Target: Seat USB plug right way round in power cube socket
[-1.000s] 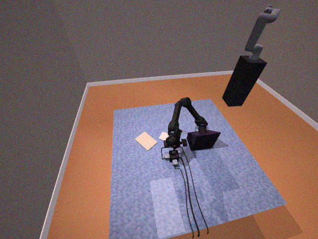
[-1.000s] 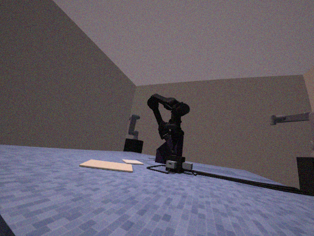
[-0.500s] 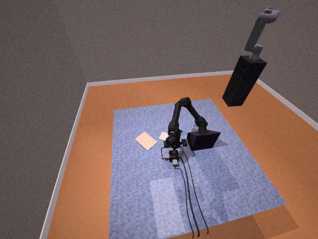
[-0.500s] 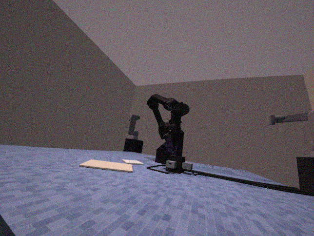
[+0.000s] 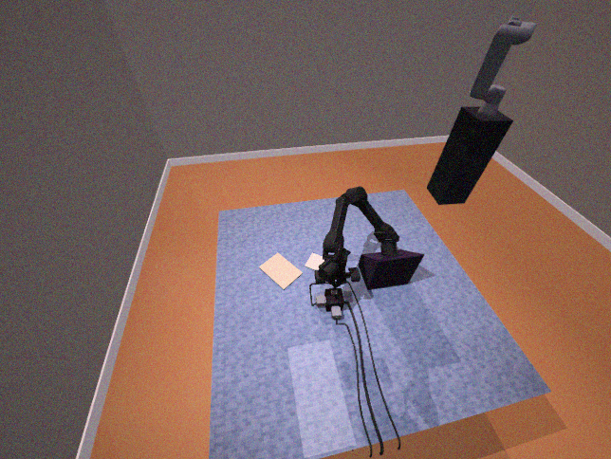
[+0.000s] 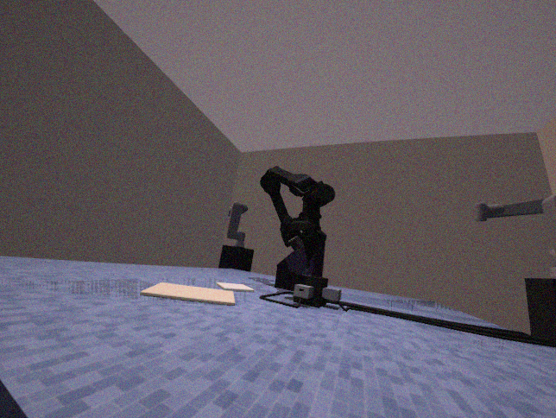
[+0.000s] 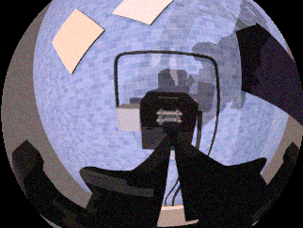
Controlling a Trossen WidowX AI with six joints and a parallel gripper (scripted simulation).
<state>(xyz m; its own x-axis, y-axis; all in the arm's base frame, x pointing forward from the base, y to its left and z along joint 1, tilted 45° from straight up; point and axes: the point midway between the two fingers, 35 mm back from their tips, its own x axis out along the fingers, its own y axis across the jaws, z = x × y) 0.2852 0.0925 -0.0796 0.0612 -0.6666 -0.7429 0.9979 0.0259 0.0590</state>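
Right now the USB plug is 20 mm below my gripper tip. Round my gripper tip: tan card: 240 mm ahead, 200 mm to the right, 120 mm below.
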